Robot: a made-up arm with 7 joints. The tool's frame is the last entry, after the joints.
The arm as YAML. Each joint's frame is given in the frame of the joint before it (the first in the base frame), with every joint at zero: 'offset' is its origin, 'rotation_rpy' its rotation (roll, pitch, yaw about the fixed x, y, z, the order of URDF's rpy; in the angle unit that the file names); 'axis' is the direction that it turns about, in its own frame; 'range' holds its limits. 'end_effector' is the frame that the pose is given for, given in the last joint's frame.
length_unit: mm
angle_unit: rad
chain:
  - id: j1
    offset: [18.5, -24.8, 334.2]
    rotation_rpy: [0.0, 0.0, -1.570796]
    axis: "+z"
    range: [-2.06, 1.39]
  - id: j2
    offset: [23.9, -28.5, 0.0]
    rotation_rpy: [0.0, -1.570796, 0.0]
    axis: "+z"
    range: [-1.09, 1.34]
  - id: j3
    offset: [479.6, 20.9, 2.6]
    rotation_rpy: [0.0, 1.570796, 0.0]
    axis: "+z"
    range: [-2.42, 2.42]
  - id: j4
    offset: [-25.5, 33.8, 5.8]
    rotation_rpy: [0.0, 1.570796, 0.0]
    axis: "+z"
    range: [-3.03, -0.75]
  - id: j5
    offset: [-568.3, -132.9, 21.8]
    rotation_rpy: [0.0, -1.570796, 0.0]
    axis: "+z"
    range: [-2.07, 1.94]
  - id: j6
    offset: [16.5, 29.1, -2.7]
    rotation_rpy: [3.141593, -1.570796, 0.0]
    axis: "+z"
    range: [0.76, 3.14]
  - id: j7
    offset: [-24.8, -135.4, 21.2]
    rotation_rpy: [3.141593, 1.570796, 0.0]
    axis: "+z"
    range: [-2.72, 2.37]
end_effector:
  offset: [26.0, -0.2, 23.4]
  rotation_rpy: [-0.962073, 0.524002, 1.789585]
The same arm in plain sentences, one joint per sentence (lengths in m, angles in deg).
The arm has seven revolute joints in a row. What follows holds with every joint at zero, and every direction is one of the base frame's.
The first joint sits 0.0185 m along +x and 0.0248 m along -y and 0.3342 m along +z from the base frame's origin and turns about +z, from -118.03 to 79.64 deg.
The second joint sits 0.0285 m along -x and 0.0239 m along -y from the first joint and turns about +y, from -62.45 to 76.78 deg.
The third joint sits 0.0209 m along +x and 0.0026 m along +y and 0.4796 m along +z from the second joint and turns about +z, from -138.66 to 138.66 deg.
The fourth joint sits 0.0338 m along +x and 0.0255 m along +y and 0.0058 m along +z from the third joint and turns about -y, from -173.61 to -42.97 deg.
The fifth joint sits 0.1329 m along -x and 0.0218 m along -y and 0.5683 m along +z from the fourth joint and turns about +z, from -118.6 to 111.15 deg.
The sixth joint sits 0.0291 m along +x and 0.0165 m along -y and 0.0027 m along -z from the fifth joint and turns about -y, from 43.54 to 179.91 deg.
The seventh joint sits 0.1354 m along +x and 0.0212 m along -y and 0.0248 m along -z from the sixth joint and turns about -z, from -155.84 to 135.79 deg.
The tool frame, which is the frame that the pose is given for, sits 0.0002 m along -x and 0.026 m along +y and 0.0234 m along -z from the seventh joint; its axes are the base frame's turned by roll 124.88, pitch -30.02 and yaw -12.54 deg (as in URDF: about the fixed x, then y, then z).

